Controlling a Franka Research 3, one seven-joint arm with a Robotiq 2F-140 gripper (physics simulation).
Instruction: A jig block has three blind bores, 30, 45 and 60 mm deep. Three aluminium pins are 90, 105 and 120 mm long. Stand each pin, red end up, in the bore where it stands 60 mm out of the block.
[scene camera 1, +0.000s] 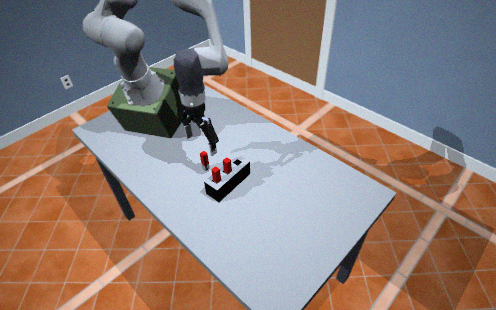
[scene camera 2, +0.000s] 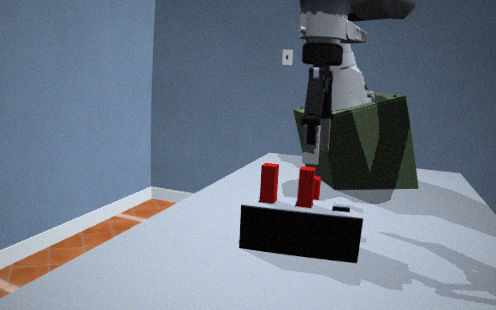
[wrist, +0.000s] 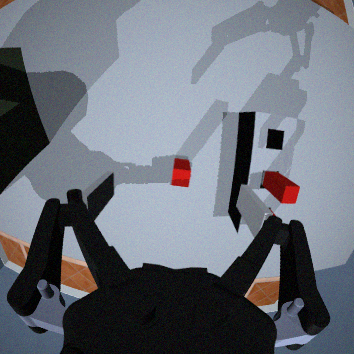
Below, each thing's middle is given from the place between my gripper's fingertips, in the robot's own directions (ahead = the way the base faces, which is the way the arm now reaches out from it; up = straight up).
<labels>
The jig block (scene camera 2: 332, 231) is 13 cm ahead of my hand, 3 cm to the left of it and 9 cm below it.
</labels>
